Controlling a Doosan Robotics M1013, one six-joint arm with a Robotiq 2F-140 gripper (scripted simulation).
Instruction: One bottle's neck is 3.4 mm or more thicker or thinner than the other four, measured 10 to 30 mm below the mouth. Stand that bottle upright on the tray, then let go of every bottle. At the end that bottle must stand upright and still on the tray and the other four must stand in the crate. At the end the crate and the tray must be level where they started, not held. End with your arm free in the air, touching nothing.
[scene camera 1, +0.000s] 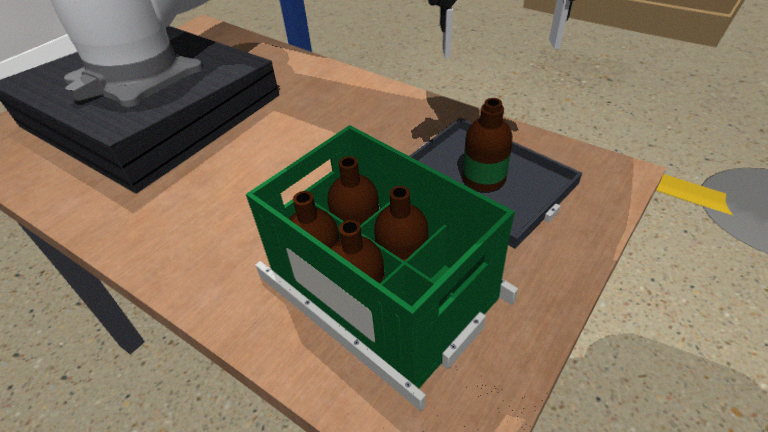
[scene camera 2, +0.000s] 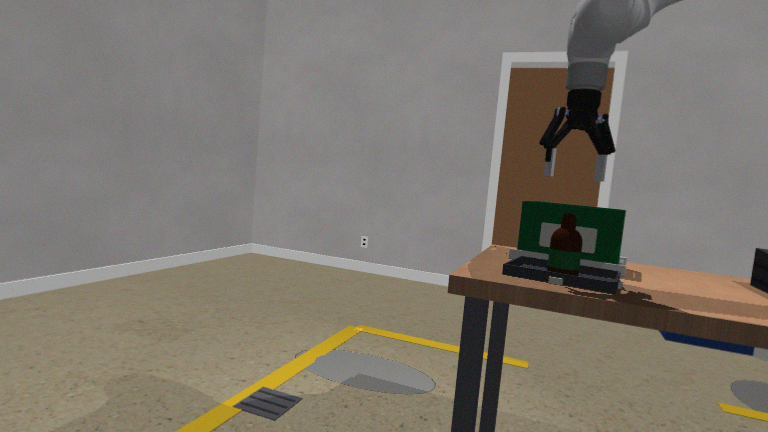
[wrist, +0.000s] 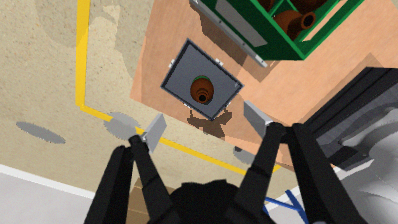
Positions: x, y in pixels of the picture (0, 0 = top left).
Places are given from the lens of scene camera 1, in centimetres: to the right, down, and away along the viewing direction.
dark grey tray (scene camera 1: 533, 179): 26, -6, 89
green crate (scene camera 1: 468, 225): 11, 1, 68
The marked spots on the green crate and the dark grey tray are 27 cm apart.
